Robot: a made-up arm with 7 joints. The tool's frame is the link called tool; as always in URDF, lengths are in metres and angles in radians.
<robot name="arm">
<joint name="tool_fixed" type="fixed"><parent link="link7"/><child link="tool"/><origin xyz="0 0 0.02" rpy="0 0 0"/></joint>
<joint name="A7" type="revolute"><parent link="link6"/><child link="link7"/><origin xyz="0 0 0.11" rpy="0 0 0"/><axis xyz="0 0 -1"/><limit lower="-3.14" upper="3.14"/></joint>
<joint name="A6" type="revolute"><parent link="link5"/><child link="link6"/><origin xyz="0.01 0 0.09" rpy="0 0 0"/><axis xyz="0 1 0"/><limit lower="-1.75" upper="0.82"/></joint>
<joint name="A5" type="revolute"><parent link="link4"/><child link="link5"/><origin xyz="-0.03 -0.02 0.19" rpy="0 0 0"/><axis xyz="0 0 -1"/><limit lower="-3.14" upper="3.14"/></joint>
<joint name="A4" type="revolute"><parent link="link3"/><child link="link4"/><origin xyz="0.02 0.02 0.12" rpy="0 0 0"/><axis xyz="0 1 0"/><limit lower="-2.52" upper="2.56"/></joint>
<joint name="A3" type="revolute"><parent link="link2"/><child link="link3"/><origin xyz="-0.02 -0.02 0.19" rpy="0 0 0"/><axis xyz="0 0 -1"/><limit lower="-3.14" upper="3.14"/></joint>
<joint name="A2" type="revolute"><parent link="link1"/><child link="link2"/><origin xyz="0 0.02 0.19" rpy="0 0 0"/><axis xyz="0 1 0"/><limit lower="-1.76" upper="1.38"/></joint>
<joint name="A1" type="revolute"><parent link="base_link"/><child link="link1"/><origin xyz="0.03 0 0.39" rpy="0 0 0"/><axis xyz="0 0 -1"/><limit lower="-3.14" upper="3.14"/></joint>
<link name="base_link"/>
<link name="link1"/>
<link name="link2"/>
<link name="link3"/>
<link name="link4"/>
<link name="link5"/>
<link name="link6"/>
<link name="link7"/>
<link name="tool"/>
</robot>
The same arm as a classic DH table. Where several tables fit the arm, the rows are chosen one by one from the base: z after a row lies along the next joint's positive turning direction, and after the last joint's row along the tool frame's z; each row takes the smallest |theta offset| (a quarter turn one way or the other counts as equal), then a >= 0, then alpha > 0; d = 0 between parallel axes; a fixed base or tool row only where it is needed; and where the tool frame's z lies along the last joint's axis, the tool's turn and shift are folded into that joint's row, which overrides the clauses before.
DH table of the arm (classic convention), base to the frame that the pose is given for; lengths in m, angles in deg. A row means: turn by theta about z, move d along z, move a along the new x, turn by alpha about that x. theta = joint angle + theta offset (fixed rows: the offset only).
base (fixed): a 0.0300, alpha 180.00, d 0.0000, theta_offset 0.00
A1: a 0.0000, alpha 90.00, d -0.5800, theta_offset 0.00
A2: a -0.0200, alpha -90.00, d 0.0000, theta_offset 0.00
A3: a 0.0200, alpha 90.00, d -0.3100, theta_offset 0.00
A4: a -0.0300, alpha -90.00, d 0.0000, theta_offset 0.00
A5: a 0.0100, alpha 90.00, d -0.2800, theta_offset 0.00
A6: a 0.0000, alpha -90.00, d 0.0000, theta_offset 0.00
A7: a 0.0000, alpha 180.00, d -0.1300, theta_offset 0.00
Joint limits (deg, base to tool): -179.91..179.91 -100.84..79.07 -179.91..179.91 -144.39..146.68 -179.91..179.91 -100.27..46.98 -179.91..179.91

